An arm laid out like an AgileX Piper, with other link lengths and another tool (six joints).
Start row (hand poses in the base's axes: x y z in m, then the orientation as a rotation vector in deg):
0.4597, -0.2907, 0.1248, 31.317, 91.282, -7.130
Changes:
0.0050, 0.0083, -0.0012, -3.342, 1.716, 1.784
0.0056, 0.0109, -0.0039, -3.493, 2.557, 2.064
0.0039, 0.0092, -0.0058, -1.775, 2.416, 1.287
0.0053, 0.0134, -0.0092, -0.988, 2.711, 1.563
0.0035, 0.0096, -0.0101, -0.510, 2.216, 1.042
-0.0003, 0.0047, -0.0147, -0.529, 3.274, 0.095
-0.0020, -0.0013, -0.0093, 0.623, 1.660, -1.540
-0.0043, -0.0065, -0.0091, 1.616, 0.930, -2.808
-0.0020, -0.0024, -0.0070, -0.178, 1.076, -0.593
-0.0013, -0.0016, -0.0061, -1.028, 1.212, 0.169
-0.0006, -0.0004, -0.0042, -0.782, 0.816, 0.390
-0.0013, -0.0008, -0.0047, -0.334, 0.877, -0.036
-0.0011, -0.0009, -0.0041, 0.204, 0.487, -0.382
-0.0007, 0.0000, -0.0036, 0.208, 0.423, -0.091
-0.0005, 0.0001, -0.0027, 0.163, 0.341, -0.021
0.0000, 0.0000, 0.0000, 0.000, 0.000, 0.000
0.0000, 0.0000, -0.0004, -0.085, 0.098, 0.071
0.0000, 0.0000, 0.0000, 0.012, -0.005, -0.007
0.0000, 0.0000, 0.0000, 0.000, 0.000, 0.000
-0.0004, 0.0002, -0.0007, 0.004, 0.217, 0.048
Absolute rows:
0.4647, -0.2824, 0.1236, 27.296, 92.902, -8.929
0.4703, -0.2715, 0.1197, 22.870, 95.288, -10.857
0.4742, -0.2623, 0.1139, 20.346, 97.595, -11.915
0.4795, -0.2489, 0.1047, 18.115, 100.327, -12.167
0.4830, -0.2393, 0.0946, 16.689, 102.561, -12.281
0.4827, -0.2346, 0.0799, 16.015, 105.724, -13.277
0.4807, -0.2359, 0.0706, 17.767, 107.301, -14.067
0.4764, -0.2424, 0.0615, 21.464, 108.148, -14.653
0.4744, -0.2448, 0.0545, 21.839, 109.083, -15.467
0.4731, -0.2464, 0.0484, 20.898, 110.086, -16.613
0.4725, -0.2468, 0.0442, 19.932, 110.772, -17.290
0.4712, -0.2476, 0.0395, 19.667, 111.557, -17.833
0.4701, -0.2485, 0.0354, 20.129, 112.033, -17.995
0.4694, -0.2485, 0.0318, 20.314, 112.482, -17.950
0.4689, -0.2484, 0.0291, 20.408, 112.849, -17.884
0.4689, -0.2484, 0.0291, 20.408, 112.849, -17.884
0.4689, -0.2484, 0.0287, 20.274, 112.935, -17.944
0.4689, -0.2484, 0.0287, 20.289, 112.932, -17.936
0.4689, -0.2484, 0.0287, 20.289, 112.932, -17.936
0.4685, -0.2482, 0.0280, 20.223, 113.151, -17.952

